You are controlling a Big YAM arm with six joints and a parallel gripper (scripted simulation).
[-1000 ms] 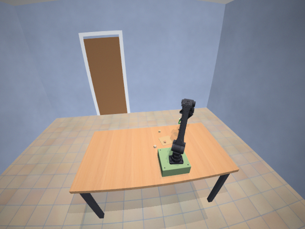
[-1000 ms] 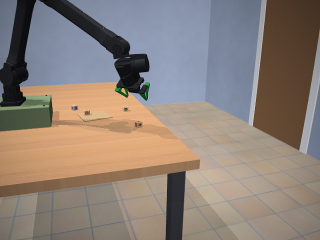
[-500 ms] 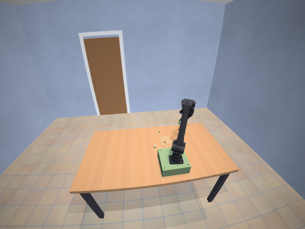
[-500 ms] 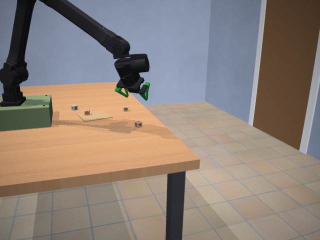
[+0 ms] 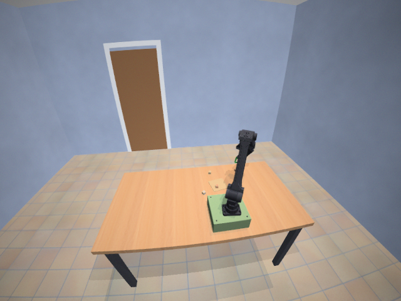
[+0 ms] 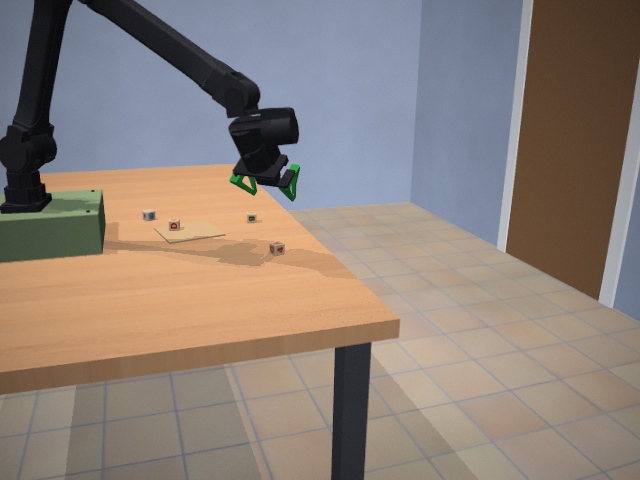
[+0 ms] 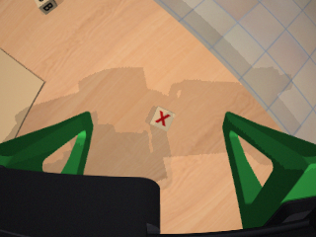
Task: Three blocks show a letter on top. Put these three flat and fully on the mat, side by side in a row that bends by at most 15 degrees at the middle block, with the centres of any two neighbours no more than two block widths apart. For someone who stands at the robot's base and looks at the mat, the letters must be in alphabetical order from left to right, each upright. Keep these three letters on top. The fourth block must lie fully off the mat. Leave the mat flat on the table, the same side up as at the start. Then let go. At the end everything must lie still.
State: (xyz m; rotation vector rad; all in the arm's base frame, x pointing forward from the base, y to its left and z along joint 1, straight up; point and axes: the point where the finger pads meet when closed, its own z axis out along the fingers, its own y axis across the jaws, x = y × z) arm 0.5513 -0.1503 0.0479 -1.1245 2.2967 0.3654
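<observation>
My hand is 190 mm past the tan mat, 200 mm to the right of it and 140 mm above it.
</observation>
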